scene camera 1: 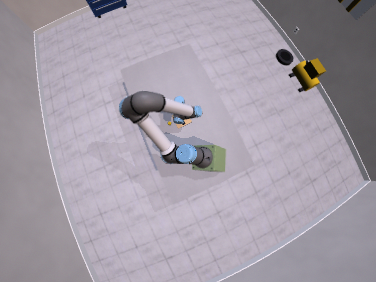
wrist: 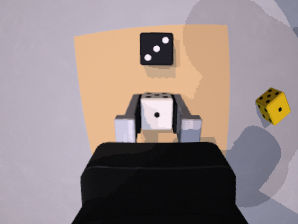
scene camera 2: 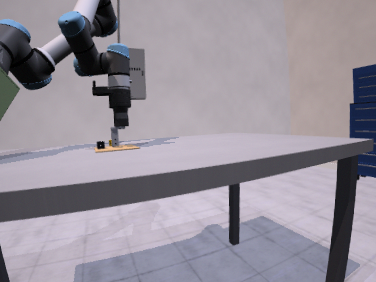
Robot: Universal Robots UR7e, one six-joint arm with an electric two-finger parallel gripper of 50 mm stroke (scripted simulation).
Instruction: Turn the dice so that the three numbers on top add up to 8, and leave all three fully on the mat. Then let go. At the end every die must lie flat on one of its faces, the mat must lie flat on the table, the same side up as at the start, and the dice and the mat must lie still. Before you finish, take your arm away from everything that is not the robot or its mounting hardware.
Labels:
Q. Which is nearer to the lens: the white die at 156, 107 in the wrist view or the yellow die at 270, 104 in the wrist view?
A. The white die.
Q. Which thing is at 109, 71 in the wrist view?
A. A mat.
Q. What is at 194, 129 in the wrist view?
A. My gripper.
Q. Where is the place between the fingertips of my gripper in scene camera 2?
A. At 115, 145

